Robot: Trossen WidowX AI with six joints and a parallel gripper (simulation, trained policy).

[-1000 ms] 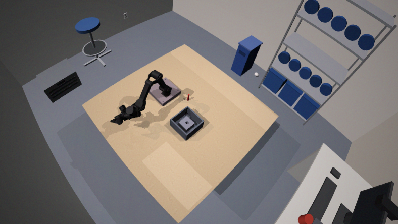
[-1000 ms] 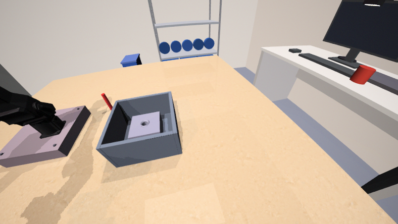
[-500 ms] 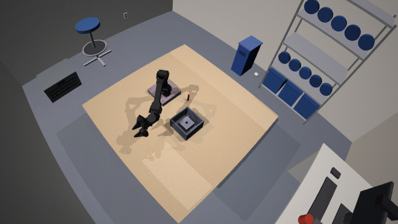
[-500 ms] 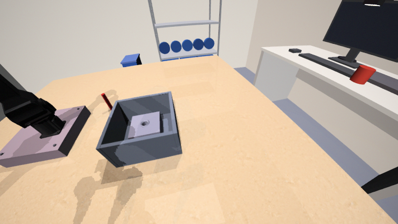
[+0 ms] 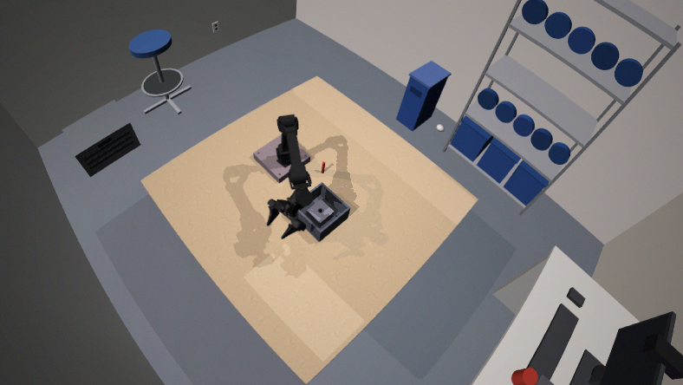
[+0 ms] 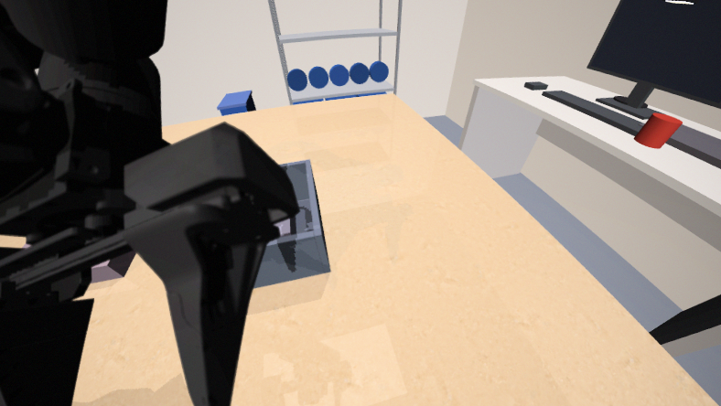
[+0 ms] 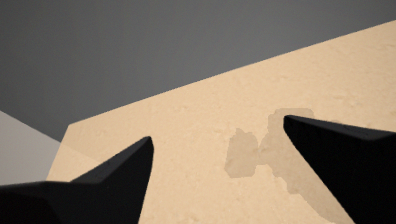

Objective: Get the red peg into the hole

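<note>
Now: the red peg 490 mm to the left of my gripper tip, 170 mm below it and 130 mm behind it. Also, from my gripper tip: grey box 270 mm to the left, 180 mm below, 30 mm ahead; then pale plate 270 mm to the left, 160 mm below, 30 mm ahead.
</note>
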